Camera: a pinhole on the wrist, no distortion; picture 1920 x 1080 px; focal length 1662.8 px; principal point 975.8 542.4 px. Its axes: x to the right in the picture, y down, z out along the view. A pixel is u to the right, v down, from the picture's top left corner.
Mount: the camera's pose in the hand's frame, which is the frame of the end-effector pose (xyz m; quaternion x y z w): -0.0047 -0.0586 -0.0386 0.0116 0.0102 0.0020 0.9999
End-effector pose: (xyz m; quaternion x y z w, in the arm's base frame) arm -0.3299 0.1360 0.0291 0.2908 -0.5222 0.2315 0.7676
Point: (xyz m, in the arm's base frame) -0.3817 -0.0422 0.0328
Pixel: 780.2 282.6
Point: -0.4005 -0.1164 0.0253
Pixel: 706.3 79.6
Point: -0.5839 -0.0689 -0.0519
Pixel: 62.0 901.7
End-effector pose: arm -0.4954 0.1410 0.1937 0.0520 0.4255 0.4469 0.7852
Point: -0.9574 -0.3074 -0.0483
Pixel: behind the camera
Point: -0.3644 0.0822 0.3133
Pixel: 216.5 519.9
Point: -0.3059 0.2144 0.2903
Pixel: 1230.7 724.0
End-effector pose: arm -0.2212 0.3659 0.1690 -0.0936 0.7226 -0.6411 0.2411
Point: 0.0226 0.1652 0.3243
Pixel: 143.2 155.9
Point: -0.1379 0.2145 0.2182
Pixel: 850.6 589.3
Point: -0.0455 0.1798 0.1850
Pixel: 538.3 841.3
